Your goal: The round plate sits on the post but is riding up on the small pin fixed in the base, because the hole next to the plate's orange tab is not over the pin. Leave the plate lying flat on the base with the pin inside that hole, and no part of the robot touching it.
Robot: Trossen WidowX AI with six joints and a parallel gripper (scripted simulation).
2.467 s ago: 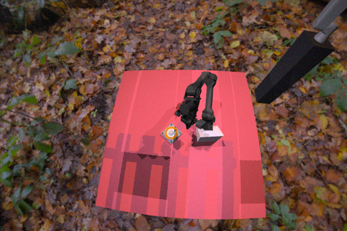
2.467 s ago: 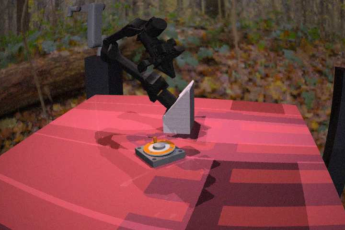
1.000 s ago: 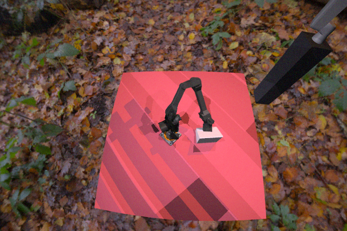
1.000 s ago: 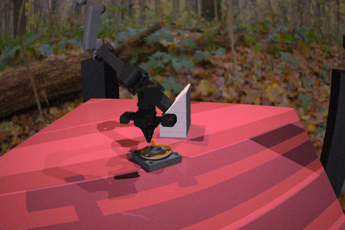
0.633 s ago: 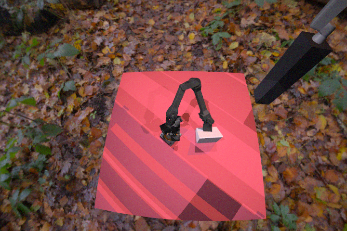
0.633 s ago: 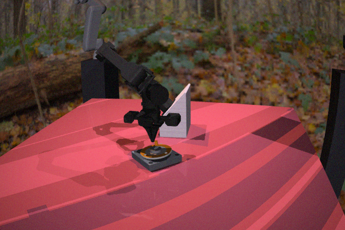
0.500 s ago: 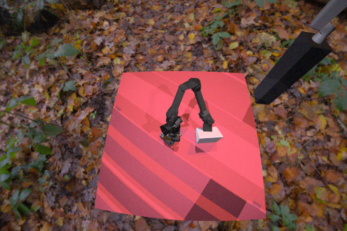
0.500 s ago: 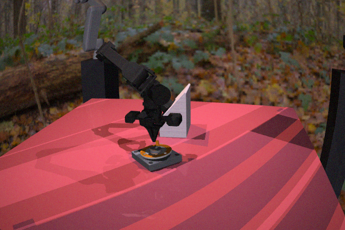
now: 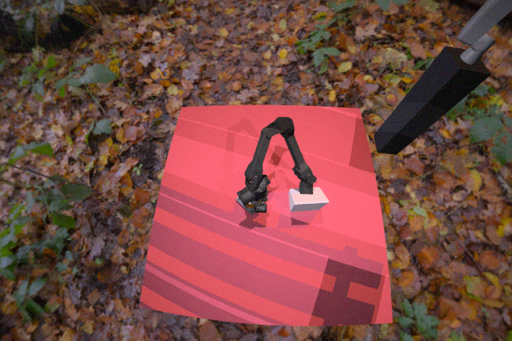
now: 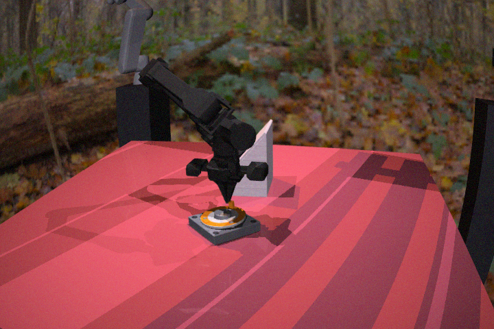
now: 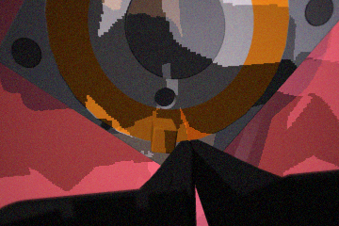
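My gripper tip is 3 cm short of the round plate, 1 cm to the right of it and 1 cm above it. The rest, counted from my gripper tip: square grey base 5 cm ahead, 2 cm below, 1 cm to the left.
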